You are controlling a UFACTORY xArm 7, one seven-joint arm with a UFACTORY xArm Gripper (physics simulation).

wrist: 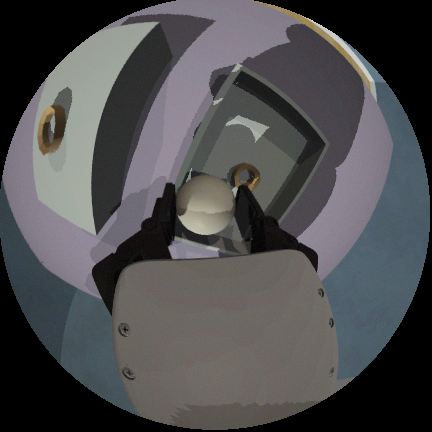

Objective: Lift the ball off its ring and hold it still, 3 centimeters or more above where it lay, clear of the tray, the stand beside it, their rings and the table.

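Places are measured from the arm's base along level axes (x down, y ahead, z right), in centimetres.
Where they show: gripper, fingertip midpoint: (pixel 205 196).
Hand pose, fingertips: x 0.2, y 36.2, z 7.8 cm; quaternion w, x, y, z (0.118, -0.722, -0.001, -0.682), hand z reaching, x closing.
Each offset is from my fingertips to the top centre of the thing. "spot": to the spot under its first point. Level surfaces: height alone.
The cream-coloured ball {dy -0.8, dx -2.9, dz -0.1 cm} (pixel 205 204) is between the two black fingers of my gripper (pixel 205 196), with a finger against each side. My gripper is shut on the ball. The ball shows over the near part of the grey tray {spot: dy +8.5, dx +0.2, dz +9.7 cm} (pixel 301 111). What is directly under the ball is hidden, and I cannot tell its height over the tray floor. A wooden ring {spot: dy +0.1, dx +1.6, dz +5.4 cm} (pixel 255 184) lies on the tray floor, just beyond the ball and to its right in the view.
A pale, block-like stand (pixel 75 185) is at the left, with another wooden ring (pixel 60 136) on its top. A strip of the lilac table {dx +3.0 cm} (pixel 175 82) runs between stand and tray. The tray's walls rise around the ball and fingers. The table's edge curves at the right.
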